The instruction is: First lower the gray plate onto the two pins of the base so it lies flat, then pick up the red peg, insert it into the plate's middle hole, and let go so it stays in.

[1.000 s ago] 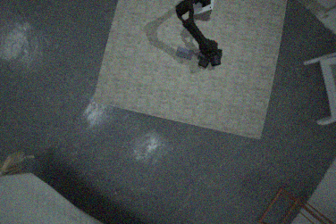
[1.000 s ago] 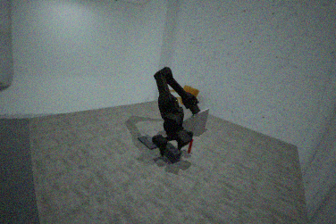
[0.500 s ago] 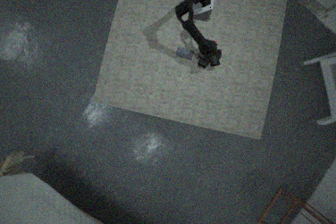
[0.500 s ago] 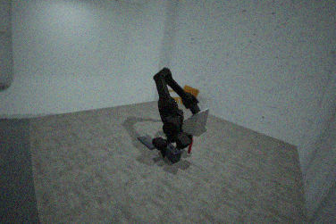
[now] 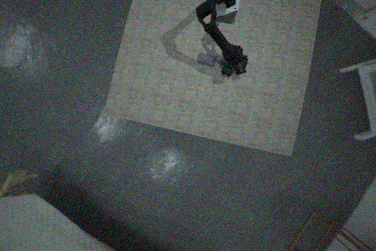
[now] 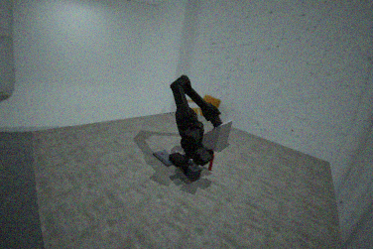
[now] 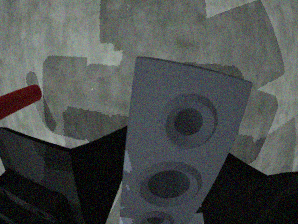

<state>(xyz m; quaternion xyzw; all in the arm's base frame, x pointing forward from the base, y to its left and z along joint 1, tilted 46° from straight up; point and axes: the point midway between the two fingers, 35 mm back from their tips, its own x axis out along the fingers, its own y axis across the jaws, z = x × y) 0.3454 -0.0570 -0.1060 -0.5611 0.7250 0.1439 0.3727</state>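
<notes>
Right now my gripper tip is 90 mm past the red peg, 50 mm to the right of it and 30 mm below it. Round my gripper tip: gray plate 30 mm above.
</notes>
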